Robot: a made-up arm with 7 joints.
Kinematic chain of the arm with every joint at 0, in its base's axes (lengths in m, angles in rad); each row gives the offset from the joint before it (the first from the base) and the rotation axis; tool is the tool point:
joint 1: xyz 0 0 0.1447 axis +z
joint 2: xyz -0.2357 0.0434 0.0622 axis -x
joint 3: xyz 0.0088 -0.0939 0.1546 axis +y
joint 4: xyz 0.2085 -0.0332 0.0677 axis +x
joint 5: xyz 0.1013 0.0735 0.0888 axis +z
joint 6: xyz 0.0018 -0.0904 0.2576 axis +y
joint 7: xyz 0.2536 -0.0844 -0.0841 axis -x
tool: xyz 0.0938 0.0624 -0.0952
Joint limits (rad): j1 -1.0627..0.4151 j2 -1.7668..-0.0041 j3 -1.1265..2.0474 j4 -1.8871..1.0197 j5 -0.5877..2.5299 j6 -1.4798..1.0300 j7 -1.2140..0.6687
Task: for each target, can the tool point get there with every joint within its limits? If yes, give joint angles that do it. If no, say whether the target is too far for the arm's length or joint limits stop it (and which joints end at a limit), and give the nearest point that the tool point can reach.
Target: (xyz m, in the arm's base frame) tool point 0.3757 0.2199 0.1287
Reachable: yes | joints -0.2702 -0.6180 1.1522 0.0917 0.9689 0.0254 -0.8372
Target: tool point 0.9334 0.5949 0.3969
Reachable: no: joint limits stop it (at a limit: joint 2, joint 3, joint 7) | nearest point 0.6666 0.4249 0.3108 | short by 0.328 m
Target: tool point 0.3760 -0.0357 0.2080
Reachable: yes | joints 0.0610 -0.7114 -0.1301 -1.6241 0.9876 0.2860 0.2966
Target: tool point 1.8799 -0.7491 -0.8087
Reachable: no: too far | nearest point 0.6944 -0.4238 -0.2789 | short by 1.339 m
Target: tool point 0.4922 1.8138 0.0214
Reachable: no: too far | nearest point 0.1389 0.9276 0.1295 | short by 0.960 m
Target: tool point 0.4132 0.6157 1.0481
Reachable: no: joint limits stop it (at a limit: joint 1, joint 2, joint 3, joint 6, joint 7) | nearest point 0.3491 0.5616 0.9979 | short by 0.098 m
